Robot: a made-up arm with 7 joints.
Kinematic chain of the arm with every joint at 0, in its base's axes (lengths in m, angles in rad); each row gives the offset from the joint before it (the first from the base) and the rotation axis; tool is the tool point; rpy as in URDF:
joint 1: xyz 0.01 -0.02 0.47 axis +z
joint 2: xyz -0.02 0.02 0 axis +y
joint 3: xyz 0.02 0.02 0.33 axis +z
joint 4: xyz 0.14 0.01 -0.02 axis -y
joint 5: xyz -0.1 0 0.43 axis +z
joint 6: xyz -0.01 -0.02 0 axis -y
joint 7: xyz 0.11 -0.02 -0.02 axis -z
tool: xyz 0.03 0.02 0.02 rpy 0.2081 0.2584 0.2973
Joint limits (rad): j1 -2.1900..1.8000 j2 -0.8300..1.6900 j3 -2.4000..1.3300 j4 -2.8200..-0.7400 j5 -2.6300..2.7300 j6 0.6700..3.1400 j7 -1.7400..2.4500
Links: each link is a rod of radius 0.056 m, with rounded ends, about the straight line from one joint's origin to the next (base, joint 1, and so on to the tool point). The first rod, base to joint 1, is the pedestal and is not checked.
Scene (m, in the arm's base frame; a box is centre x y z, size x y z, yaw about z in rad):
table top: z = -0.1
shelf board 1: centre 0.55 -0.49 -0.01 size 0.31 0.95 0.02 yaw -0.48
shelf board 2: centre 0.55 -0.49 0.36 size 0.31 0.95 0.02 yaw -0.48
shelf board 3: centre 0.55 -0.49 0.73 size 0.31 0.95 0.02 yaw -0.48
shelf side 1: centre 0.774 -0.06 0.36 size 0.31 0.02 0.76 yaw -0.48
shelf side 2: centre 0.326 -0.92 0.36 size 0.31 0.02 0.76 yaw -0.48
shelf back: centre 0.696 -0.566 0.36 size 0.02 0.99 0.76 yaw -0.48
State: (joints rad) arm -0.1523 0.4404 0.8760 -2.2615 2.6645 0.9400 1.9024
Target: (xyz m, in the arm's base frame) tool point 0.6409 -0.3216 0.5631
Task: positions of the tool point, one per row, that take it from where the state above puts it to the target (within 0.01 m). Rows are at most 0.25 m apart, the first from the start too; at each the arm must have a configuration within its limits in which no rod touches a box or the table.
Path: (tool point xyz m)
1: 0.5137 0.3136 0.3925
2: 0.5388 0.1057 0.4417
3: 0.4820 -0.0694 0.5075
4: 0.3711 -0.1811 0.5631
5: 0.4634 -0.2363 0.5774
6: 0.5561 -0.2820 0.5761
7: 0.6409 -0.3216 0.5631

